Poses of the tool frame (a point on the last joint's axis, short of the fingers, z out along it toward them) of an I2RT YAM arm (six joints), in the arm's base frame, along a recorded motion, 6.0 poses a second.
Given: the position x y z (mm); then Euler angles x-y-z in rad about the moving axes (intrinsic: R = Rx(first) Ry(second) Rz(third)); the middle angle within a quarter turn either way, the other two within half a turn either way.
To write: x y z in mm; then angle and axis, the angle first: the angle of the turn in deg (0 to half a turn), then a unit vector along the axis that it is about. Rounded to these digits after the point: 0 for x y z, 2 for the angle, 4 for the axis.
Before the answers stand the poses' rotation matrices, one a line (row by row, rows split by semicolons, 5 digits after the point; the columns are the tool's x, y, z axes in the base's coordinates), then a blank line. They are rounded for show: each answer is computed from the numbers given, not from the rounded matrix.
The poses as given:
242 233 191 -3.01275 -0.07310 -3.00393
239 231 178 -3.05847 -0.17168 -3.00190
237 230 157 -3.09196 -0.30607 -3.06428
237 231 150 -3.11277 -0.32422 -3.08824
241 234 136 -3.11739 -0.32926 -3.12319
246 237 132 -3.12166 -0.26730 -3.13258
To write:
-0.98789 0.13686 -0.07303; 0.12680 0.98362 0.12814; 0.08938 0.11733 -0.98906
-0.97570 0.13719 -0.17084; 0.12471 0.98881 0.08181; 0.18015 0.05851 -0.98190
-0.95068 0.07365 -0.30131; 0.06224 0.99694 0.04731; 0.30388 0.02622 -0.95235
-0.94655 0.05055 -0.31857; 0.04414 0.99865 0.02732; 0.31952 0.01180 -0.94751
-0.94612 0.01741 -0.32334; 0.01057 0.99968 0.02290; 0.32364 0.01825 -0.94600
-0.96445 0.00869 -0.26413; 0.00375 0.99981 0.01922; 0.26424 0.01755 -0.96430

242 233 191 175.32 -0.0663 -0.9959 -0.0617
239 231 178 169.86 -0.0662 -0.9972 -0.0355
237 230 157 162.37 -0.0348 -0.9992 -0.0188
237 231 150 161.39 -0.0243 -0.9997 -0.0100
241 234 136 161.12 -0.0072 -0.9999 -0.0106
246 237 132 164.68 -0.0032 -1.0000 -0.0094

